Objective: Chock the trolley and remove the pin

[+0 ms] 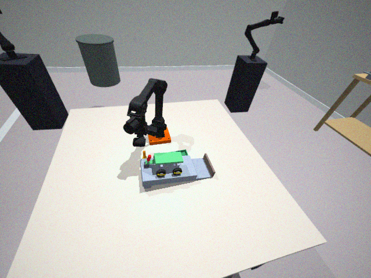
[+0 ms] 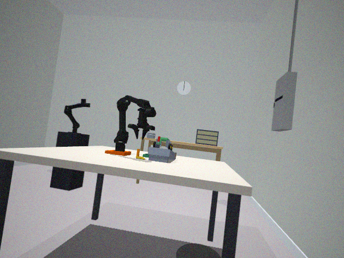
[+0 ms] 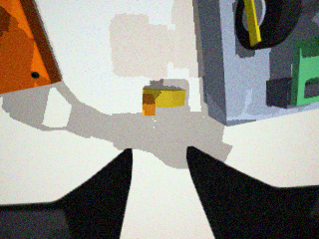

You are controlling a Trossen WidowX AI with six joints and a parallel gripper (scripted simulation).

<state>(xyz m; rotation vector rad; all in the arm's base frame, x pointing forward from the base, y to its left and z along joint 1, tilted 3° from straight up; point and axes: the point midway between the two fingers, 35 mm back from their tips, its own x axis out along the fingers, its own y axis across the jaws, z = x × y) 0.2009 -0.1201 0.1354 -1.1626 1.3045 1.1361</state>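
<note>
Right now my gripper tip is 20 mm short of the yellow chock, 10 mm to the right of it and 110 mm above it. From my gripper tip the other things lie so: green-bodied trolley (140 mm ahead, 140 mm to the left, 20 mm below); then grey ramp (140 mm ahead, 140 mm to the left, 90 mm below); then stop pin (130 mm ahead, 30 mm to the left).
</note>
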